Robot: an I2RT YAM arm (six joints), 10 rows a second.
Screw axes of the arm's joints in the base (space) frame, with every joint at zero. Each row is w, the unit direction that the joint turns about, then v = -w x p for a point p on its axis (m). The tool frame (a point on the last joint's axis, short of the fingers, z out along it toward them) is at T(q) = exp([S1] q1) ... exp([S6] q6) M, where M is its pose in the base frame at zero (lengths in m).
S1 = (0, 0, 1, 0.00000, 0.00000, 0.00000)
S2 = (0, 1, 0, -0.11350, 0.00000, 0.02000)
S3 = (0, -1, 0, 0.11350, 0.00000, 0.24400)
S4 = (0, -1, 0, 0.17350, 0.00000, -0.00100)
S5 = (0, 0, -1, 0.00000, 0.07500, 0.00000)
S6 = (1, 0, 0, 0.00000, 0.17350, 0.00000)
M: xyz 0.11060 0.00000 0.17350 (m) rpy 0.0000 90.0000 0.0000 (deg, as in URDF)
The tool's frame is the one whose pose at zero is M.
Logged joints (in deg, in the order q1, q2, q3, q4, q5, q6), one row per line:
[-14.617, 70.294, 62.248, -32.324, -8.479, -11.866]
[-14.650, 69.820, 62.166, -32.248, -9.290, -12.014]
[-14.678, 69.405, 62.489, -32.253, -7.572, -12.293]
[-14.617, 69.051, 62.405, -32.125, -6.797, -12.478]
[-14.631, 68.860, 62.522, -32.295, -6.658, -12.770]
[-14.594, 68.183, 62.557, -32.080, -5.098, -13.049]
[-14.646, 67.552, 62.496, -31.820, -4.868, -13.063]
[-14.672, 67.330, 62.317, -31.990, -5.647, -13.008]
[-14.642, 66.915, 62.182, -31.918, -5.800, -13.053]
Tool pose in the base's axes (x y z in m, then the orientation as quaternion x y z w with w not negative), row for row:
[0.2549, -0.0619, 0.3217, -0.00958, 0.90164, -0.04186, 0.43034]
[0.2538, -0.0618, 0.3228, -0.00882, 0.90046, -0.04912, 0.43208]
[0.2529, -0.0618, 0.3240, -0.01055, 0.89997, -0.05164, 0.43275]
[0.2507, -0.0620, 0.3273, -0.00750, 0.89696, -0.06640, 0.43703]
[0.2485, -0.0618, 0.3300, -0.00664, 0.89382, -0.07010, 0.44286]
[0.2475, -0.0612, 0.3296, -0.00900, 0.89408, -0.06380, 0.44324]
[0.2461, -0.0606, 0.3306, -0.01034, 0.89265, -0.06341, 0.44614]
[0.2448, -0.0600, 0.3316, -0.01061, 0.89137, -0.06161, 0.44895]
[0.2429, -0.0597, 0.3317, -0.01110, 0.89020, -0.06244, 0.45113]
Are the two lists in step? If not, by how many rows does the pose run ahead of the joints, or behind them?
The pose runs 2 rows ahead of the joints: the pose in row i belongs to the joints in row i + 2.
